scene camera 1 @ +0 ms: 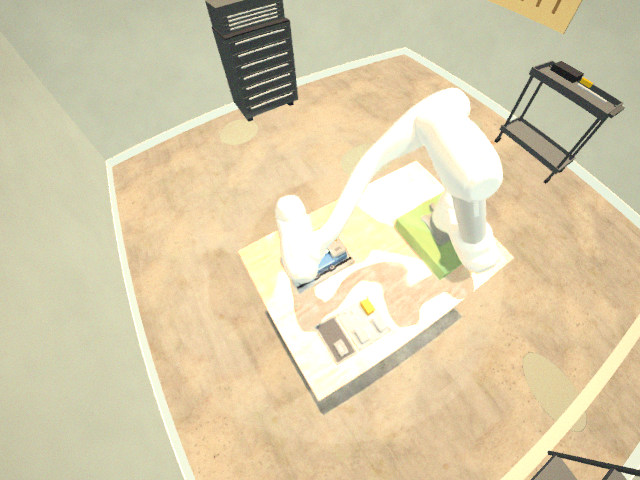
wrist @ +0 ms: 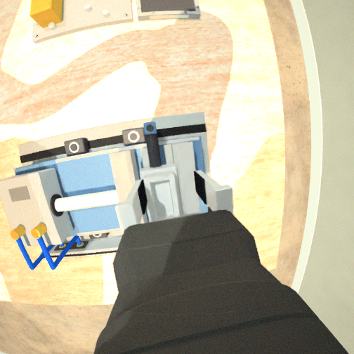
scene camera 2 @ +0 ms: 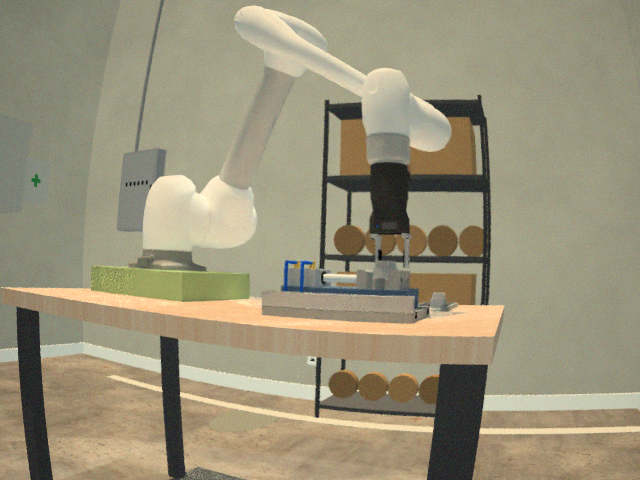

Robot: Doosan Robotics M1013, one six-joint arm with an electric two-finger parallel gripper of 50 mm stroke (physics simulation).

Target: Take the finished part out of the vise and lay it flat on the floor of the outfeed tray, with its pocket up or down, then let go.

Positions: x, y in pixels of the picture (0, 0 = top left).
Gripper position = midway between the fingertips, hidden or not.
my gripper: wrist 170, 185; scene camera 2 392, 267
